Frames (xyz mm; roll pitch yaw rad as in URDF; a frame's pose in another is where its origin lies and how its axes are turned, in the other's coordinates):
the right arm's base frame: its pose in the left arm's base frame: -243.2 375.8 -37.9 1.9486 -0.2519 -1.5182
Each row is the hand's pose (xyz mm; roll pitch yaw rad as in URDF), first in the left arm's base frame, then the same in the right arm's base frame.
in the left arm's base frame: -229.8 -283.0 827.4 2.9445 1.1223 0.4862
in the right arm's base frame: 853.5 634.2 -228.8 -0.5098 0.0606 -1.9842
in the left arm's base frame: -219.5 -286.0 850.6 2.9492 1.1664 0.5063
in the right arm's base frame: 862.7 650.5 -246.2 -0.5232 0.0161 -1.9782
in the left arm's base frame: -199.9 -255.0 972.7 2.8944 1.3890 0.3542
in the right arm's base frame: 864.1 759.5 -312.3 -0.4400 -0.1870 -1.8780
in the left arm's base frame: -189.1 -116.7 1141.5 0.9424 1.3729 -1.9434
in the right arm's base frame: 773.0 936.7 -402.0 -0.1813 -0.4580 -1.6500
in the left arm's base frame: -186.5 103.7 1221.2 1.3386 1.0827 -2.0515
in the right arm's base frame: 579.9 1054.1 -463.9 0.1690 -0.6117 -1.3604
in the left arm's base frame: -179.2 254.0 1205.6 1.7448 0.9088 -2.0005
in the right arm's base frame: 431.0 1069.2 -486.2 0.4063 -0.6396 -1.1458
